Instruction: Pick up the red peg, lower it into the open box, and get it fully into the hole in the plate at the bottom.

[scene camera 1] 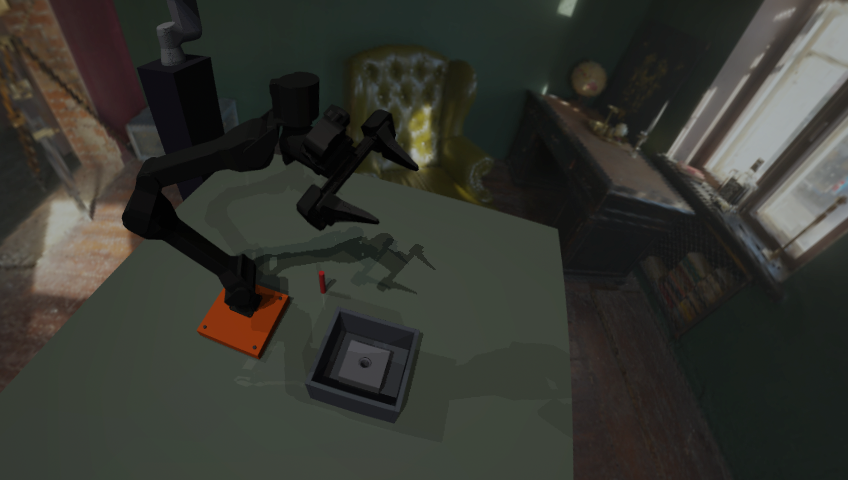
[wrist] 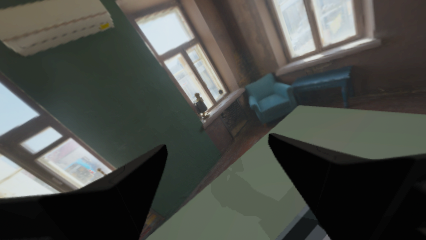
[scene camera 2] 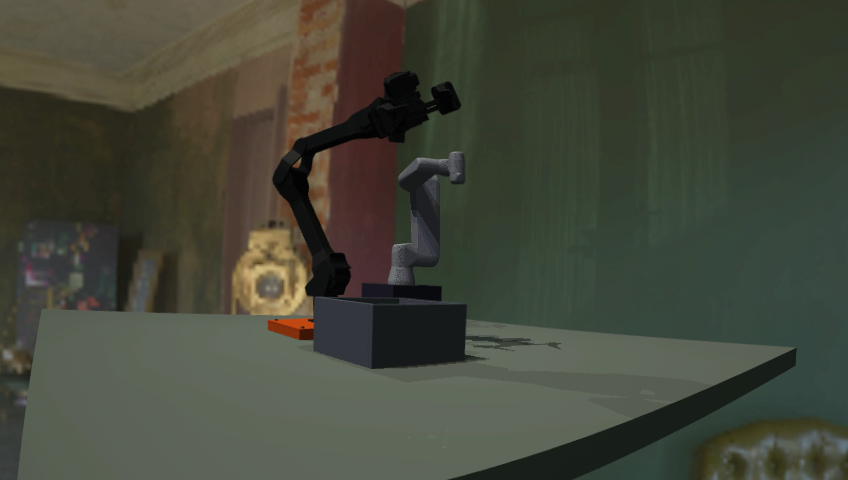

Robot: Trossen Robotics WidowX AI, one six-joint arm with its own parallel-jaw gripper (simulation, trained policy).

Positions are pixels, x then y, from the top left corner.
My gripper shows in scene camera 1 (398, 194), in the wrist view and in scene camera 2. One and the same spot on my gripper: (wrist: 340, 189) is (scene camera 2: 393, 114).
